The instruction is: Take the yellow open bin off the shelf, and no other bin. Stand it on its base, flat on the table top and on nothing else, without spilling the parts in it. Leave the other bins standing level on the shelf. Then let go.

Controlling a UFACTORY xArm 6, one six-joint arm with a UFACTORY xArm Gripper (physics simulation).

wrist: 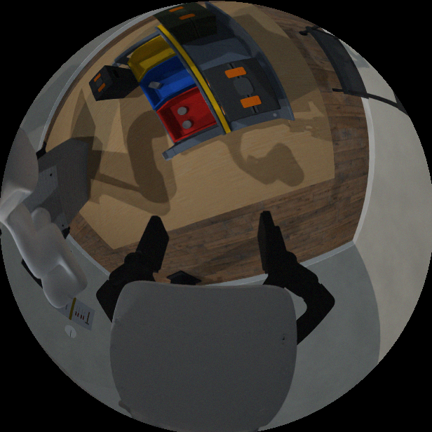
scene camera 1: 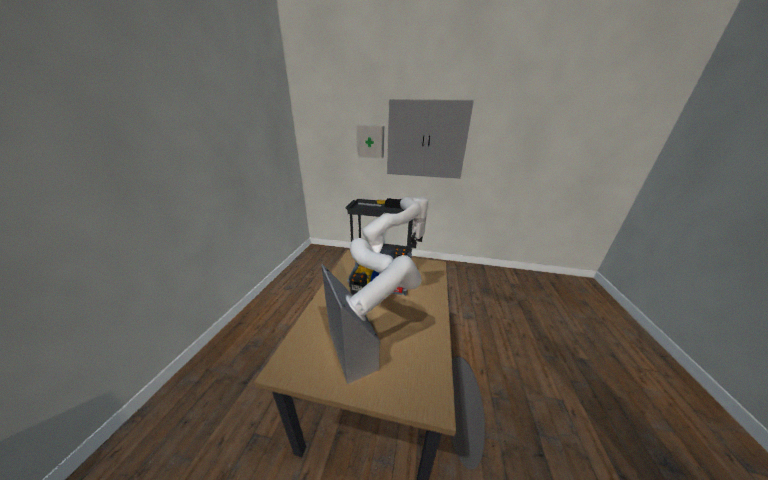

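Seen in the pictures: gripper, fingertip midpoint: (scene camera 1: 416, 244); arm's base, origin of the base link: (scene camera 1: 355, 308).
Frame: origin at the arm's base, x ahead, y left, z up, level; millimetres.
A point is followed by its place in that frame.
The yellow open bin (wrist: 152, 54) (scene camera 1: 365, 272) @[x 636, y -67, z -270 mm] stands in the shelf (wrist: 199, 143), at the end of the row in the wrist view. The blue bin (wrist: 172, 80), with a small grey part in it, is beside it. The red bin (wrist: 201, 112) (scene camera 1: 399, 289) @[x 423, y -277, z -266 mm], with two round grey parts, is on the far side of the blue one. The yellow bin's contents cannot be made out. My gripper (wrist: 209, 225) (scene camera 1: 417, 242) @[x 483, y -378, z 27 mm] is open and empty, high up and well apart from the bins. The arm partly hides the shelf in the scene view. The wooden table top (wrist: 210, 192) (scene camera 1: 416, 367) @[x -91, y -265, z -293 mm] is under the shelf.
Dark cases with orange latches stand at the shelf: one case (wrist: 112, 82) beside the yellow bin, another case (wrist: 243, 87) behind the yellow rail, a third case (wrist: 187, 22) farther off. A grey upright panel (scene camera 1: 362, 348) @[x -110, y -25, z -108 mm] (wrist: 72, 170) stands near the arm's base. A black cart (scene camera 1: 373, 210) stands behind the table.
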